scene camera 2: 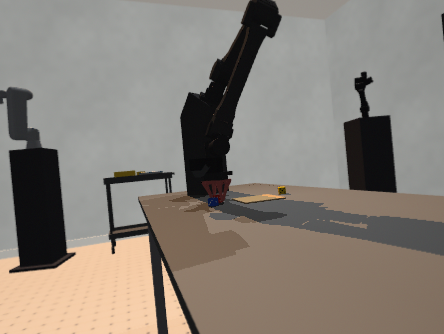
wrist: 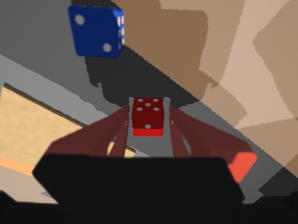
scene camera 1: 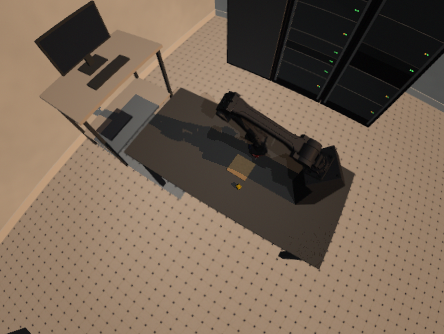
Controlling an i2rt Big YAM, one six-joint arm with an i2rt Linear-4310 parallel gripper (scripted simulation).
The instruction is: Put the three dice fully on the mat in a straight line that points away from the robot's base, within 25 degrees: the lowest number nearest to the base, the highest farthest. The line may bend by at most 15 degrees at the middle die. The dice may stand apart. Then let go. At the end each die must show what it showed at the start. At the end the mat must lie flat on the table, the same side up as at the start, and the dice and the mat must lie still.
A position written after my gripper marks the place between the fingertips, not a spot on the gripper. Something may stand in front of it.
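Observation:
I can see my gripper (wrist: 149, 111), and there's a red die (wrist: 147, 114) and a blue die (wrist: 102, 36) as well.

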